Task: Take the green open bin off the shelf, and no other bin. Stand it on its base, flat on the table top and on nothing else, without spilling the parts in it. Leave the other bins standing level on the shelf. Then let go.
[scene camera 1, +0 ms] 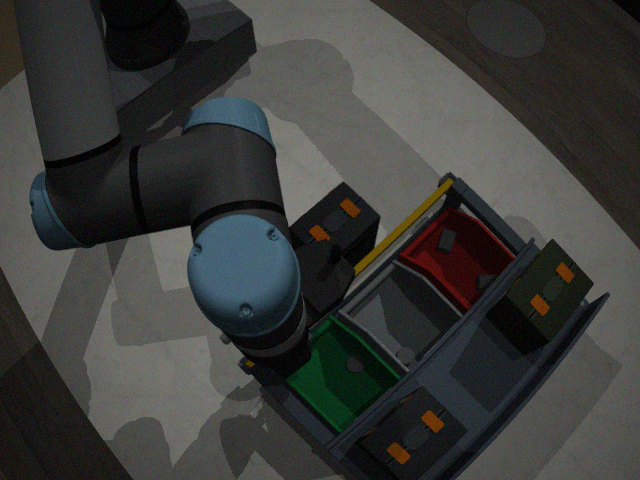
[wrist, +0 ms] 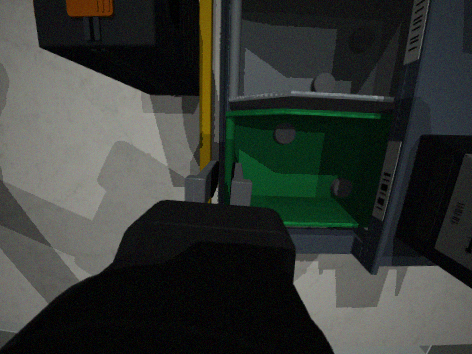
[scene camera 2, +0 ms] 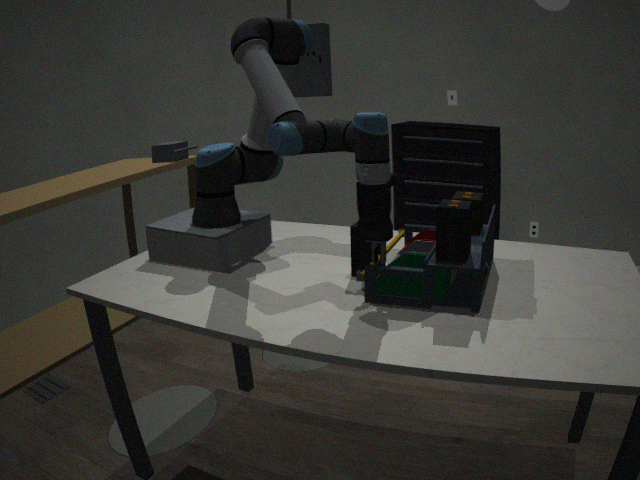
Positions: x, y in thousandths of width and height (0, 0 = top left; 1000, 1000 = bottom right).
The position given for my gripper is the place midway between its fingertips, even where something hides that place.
Observation:
I see my gripper (scene camera 2: 593, 547), a green open bin (scene camera 1: 532, 828), a yellow bar (scene camera 1: 640, 461), a grey bin (scene camera 1: 624, 643) and a black case (scene camera 1: 535, 453).
The green open bin shows as well in the wrist view (wrist: 624, 507) and in scene camera 2 (scene camera 2: 607, 595). The grey bin is seen too in the wrist view (wrist: 579, 165). The black case shows as well in the wrist view (wrist: 334, 154) and in scene camera 2 (scene camera 2: 565, 524).

